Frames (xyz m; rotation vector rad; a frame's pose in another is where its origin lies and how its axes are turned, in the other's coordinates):
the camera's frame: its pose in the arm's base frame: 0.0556 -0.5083 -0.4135 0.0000 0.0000 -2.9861
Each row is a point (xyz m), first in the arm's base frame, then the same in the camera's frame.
Working: the arm's base frame: its pose in the camera's frame: -0.0238 -0.5108 0.4135 0.0000 0.0000 2.9861

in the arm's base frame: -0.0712 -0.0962 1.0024
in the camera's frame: 0.0614 -0.4268 1.4159
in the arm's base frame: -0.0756 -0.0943 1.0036
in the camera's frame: 0.0655 -0.4293 1.4171
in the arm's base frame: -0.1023 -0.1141 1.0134
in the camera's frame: 0.0949 -0.4139 1.4269
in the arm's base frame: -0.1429 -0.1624 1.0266
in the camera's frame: 0.1425 -0.3725 1.4401
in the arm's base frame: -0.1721 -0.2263 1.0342
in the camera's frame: 0.1813 -0.3139 1.4477
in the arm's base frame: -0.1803 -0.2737 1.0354
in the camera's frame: 0.1967 -0.2683 1.4489
